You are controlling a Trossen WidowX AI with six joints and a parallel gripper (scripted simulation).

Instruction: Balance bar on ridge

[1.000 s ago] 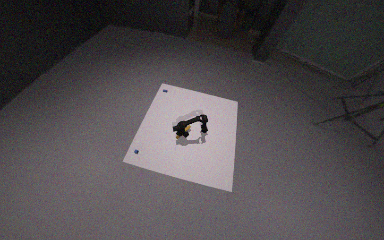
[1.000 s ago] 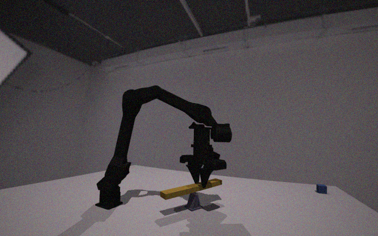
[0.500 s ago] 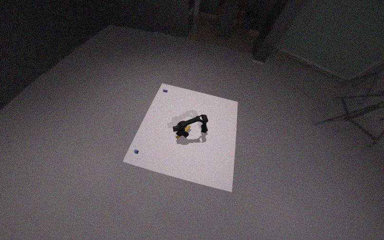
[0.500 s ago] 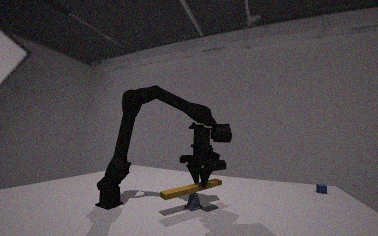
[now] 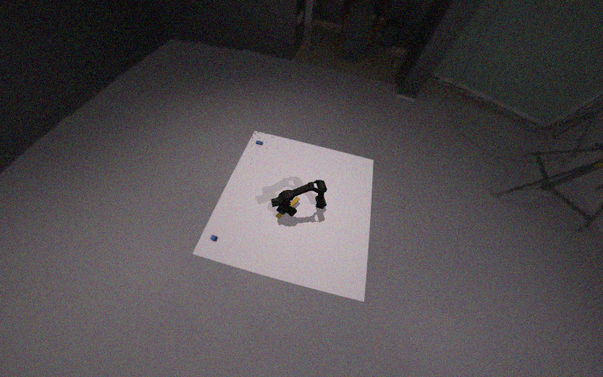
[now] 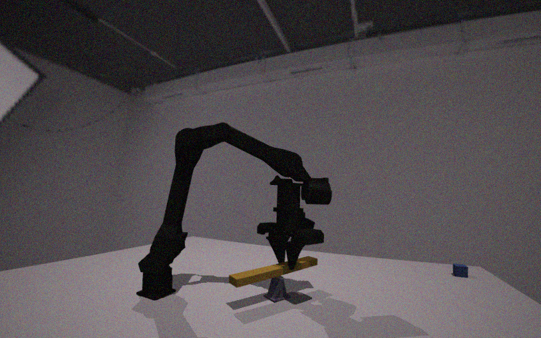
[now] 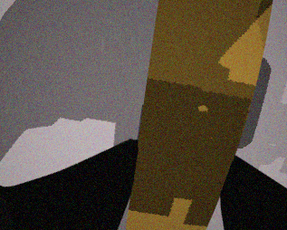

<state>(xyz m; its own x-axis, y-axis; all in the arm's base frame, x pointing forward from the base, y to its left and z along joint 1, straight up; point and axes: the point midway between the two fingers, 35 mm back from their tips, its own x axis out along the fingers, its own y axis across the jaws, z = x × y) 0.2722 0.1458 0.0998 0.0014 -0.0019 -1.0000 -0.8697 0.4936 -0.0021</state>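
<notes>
My gripper tip is 20 mm to the left of the yellow bar and 10 mm past it.
</notes>
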